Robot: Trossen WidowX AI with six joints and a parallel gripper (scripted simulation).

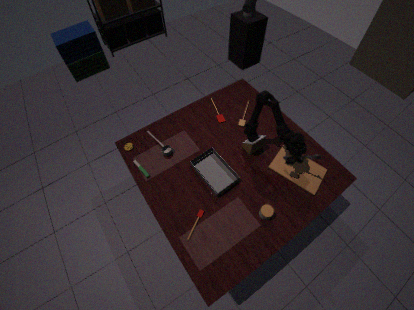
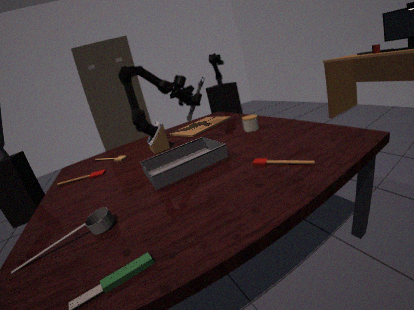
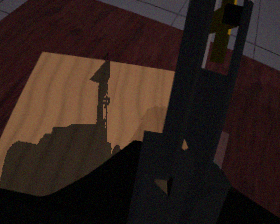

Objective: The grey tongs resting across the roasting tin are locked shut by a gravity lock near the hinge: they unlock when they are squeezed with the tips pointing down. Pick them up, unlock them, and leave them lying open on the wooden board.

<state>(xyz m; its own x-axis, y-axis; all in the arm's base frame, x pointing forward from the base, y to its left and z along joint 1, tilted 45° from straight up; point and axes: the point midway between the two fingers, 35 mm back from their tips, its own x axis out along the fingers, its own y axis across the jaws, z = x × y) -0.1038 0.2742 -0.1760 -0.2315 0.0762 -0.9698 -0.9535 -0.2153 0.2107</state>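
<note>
Now: the wooden board 14 cm below my gripper tip, 4 cm behind it and 1 cm to the right of it. Also, from my gripper tip: grey roasting tin (47 cm ahead, 33 cm to the right, 12 cm below); round tub (37 cm ahead, 12 cm below, 10 cm to the left); green-handled knife (89 cm ahead, 66 cm to the right, 14 cm below).
</note>
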